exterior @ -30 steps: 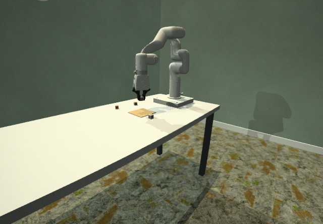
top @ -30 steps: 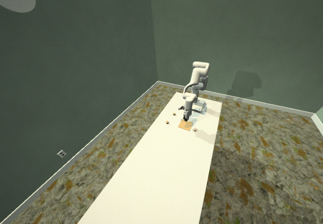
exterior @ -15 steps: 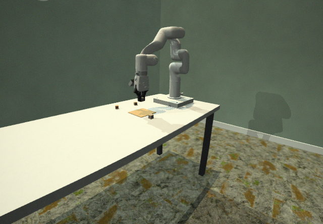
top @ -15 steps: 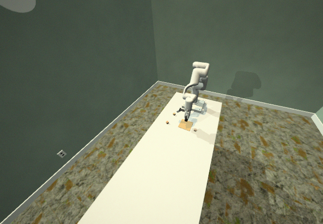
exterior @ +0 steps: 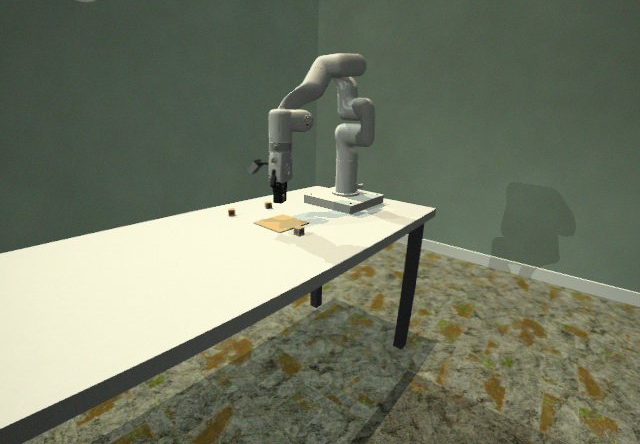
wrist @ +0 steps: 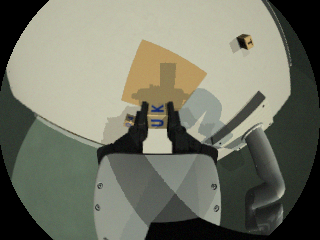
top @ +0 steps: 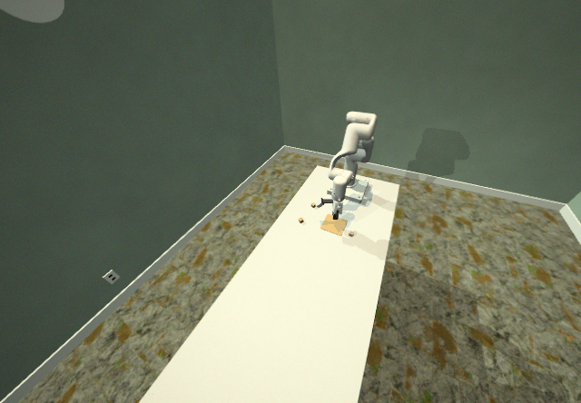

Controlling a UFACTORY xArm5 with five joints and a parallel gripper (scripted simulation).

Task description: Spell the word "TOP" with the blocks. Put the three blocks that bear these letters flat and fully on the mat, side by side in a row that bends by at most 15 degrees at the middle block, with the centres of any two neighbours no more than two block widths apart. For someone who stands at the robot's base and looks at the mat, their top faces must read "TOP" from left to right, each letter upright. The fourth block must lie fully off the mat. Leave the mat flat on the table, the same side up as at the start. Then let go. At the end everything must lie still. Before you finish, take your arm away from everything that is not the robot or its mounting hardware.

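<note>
Now: the tan mat 10 mm behind my hand and 100 mm below it.
</note>
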